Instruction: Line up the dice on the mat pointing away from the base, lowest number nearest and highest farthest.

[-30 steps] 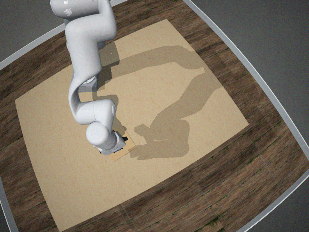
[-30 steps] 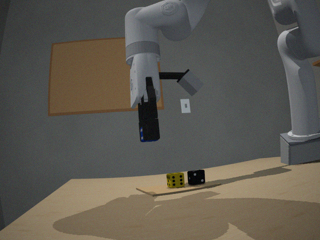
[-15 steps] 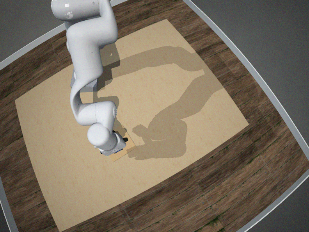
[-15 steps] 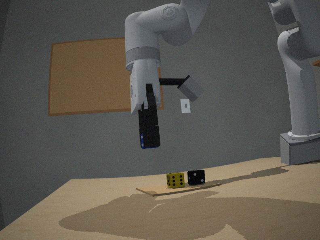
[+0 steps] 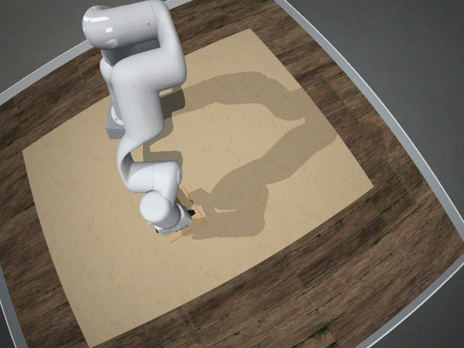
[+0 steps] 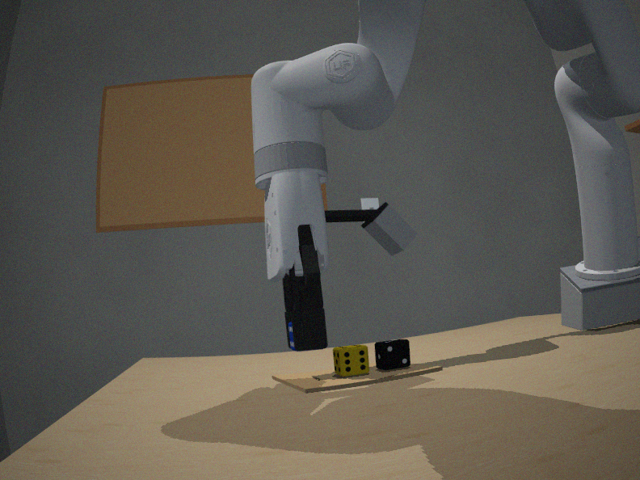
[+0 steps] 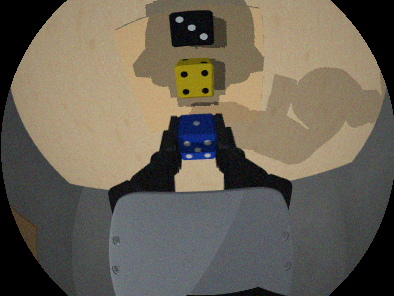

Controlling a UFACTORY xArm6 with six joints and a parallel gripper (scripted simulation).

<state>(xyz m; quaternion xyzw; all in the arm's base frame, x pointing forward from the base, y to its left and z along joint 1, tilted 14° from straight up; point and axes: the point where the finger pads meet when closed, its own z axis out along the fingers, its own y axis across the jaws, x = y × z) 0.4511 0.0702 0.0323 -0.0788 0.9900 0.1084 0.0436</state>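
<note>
Right now my hand is 40 mm past the yellow die, 10 mm to the left of it and 40 mm above it. From my hand the other things lie so: thin tan mat 40 mm behind, 10 mm to the right, 50 mm below; then blue die 10 mm below; then black die 90 mm behind, 10 mm to the right, 40 mm below.
</note>
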